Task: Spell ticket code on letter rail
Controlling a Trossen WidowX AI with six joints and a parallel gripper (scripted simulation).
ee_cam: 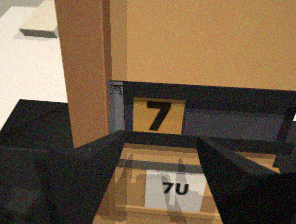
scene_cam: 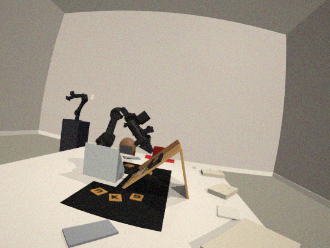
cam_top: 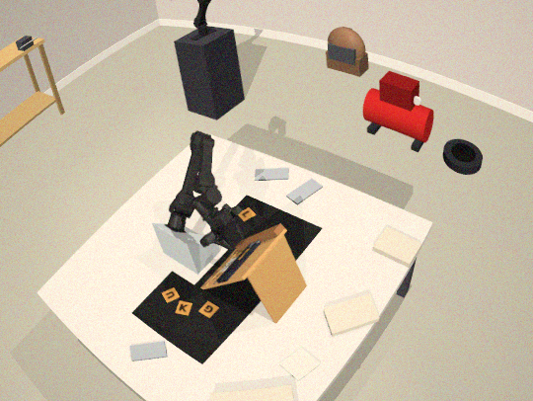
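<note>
Now: gripper tip 3 cm short of the 7 tile and 3 cm above it. Also, from my gripper tip: white ticket (11 cm below, 4 cm behind, 3 cm to the right); then black mat (18 cm below, 10 cm behind, 4 cm to the right); then g tile (21 cm to the right, 18 cm below, 1 cm behind).
</note>
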